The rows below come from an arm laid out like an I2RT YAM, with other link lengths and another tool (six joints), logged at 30 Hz.
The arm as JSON. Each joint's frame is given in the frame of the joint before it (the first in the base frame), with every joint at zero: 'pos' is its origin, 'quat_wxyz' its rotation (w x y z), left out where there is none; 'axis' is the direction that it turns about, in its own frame. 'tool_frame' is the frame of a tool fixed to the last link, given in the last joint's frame.
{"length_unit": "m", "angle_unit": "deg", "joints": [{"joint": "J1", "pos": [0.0, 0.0, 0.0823], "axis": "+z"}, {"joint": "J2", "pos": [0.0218, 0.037, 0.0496], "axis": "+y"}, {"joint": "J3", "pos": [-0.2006, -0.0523, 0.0], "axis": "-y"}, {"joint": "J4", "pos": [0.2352, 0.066, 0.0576], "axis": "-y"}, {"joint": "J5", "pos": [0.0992, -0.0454, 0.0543], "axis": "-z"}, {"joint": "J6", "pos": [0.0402, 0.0, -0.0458], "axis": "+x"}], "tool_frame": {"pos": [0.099, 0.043, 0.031], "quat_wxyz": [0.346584, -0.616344, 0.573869, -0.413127]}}
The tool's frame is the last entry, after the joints.
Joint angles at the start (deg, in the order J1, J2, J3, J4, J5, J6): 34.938, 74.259, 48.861, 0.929, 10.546, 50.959
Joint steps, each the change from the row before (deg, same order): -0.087, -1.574, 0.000, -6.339, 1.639, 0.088; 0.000, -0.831, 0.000, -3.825, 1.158, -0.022; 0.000, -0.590, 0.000, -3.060, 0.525, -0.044; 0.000, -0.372, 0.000, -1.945, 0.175, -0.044; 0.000, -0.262, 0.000, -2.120, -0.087, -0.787; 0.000, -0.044, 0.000, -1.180, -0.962, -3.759; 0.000, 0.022, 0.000, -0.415, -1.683, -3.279; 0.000, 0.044, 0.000, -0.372, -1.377, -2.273
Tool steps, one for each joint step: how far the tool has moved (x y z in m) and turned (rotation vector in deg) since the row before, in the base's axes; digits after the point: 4 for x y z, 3 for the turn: -0.0047, -0.0090, -0.0145, -3.260, 3.514, -1.589; -0.0035, -0.0058, -0.0094, -2.214, 2.112, -0.985; -0.0036, -0.0039, -0.0080, -1.684, 1.850, -0.414; -0.0026, -0.0023, -0.0051, -1.017, 1.222, -0.118; -0.0035, -0.0013, -0.0067, -1.627, 1.363, 0.531; -0.0043, 0.0039, -0.0053, -2.997, 0.364, 3.036; -0.0041, 0.0057, -0.0029, -1.797, 0.123, 3.337; -0.0034, 0.0042, -0.0026, -1.159, 0.211, 2.489
